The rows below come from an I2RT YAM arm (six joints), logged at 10 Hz.
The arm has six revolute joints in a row. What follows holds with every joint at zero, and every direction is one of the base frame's.
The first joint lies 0.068 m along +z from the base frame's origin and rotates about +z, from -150 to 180 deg.
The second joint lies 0.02 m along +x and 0.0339 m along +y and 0.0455 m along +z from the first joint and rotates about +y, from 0 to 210 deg.
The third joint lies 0.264 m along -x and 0.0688 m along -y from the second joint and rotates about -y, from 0 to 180 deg.
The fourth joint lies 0.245 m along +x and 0.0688 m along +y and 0.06 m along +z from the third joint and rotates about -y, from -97 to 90 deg.
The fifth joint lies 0.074 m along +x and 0.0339 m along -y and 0.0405 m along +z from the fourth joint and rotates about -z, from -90 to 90 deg.
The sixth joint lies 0.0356 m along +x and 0.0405 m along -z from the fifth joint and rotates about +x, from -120 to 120 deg.
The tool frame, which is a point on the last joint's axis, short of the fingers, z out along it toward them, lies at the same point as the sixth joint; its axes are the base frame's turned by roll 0, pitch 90 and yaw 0 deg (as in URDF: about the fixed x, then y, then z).
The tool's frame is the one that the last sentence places.
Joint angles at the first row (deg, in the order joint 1, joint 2, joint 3, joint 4, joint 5, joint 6):
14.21 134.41 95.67 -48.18 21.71 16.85
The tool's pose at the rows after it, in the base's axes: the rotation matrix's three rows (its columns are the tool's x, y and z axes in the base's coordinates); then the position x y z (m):
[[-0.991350 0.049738 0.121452], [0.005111 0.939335 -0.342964], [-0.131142 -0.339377 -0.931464]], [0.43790 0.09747 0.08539]
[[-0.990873 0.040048 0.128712], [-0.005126 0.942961 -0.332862], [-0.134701 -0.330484 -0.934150]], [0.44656 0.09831 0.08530]
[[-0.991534 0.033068 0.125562], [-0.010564 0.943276 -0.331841], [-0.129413 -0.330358 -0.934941]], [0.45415 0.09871 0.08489]
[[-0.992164 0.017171 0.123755], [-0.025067 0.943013 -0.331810], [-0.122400 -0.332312 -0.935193]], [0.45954 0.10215 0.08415]
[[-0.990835 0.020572 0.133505], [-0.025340 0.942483 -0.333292], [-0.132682 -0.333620 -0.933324]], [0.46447 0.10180 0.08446]
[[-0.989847 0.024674 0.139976], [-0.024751 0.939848 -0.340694], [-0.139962 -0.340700 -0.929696]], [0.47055 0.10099 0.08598]
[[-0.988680 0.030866 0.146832], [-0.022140 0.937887 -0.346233], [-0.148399 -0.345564 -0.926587]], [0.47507 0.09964 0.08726]
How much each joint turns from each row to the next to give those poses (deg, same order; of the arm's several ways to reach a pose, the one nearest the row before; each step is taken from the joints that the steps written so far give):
-0.01 2.67 4.10 -2.44 -0.47 -1.41
-0.20 1.64 3.02 -0.73 -0.50 -0.91
-0.19 1.80 3.24 -1.55 -0.12 -0.53
0.25 1.58 2.79 -1.40 -0.01 -0.62
-0.17 0.86 1.66 -0.18 0.22 -0.19
-0.23 1.17 2.54 -0.98 0.52 -0.18
-0.26 0.78 1.74 -0.53 0.42 -0.09

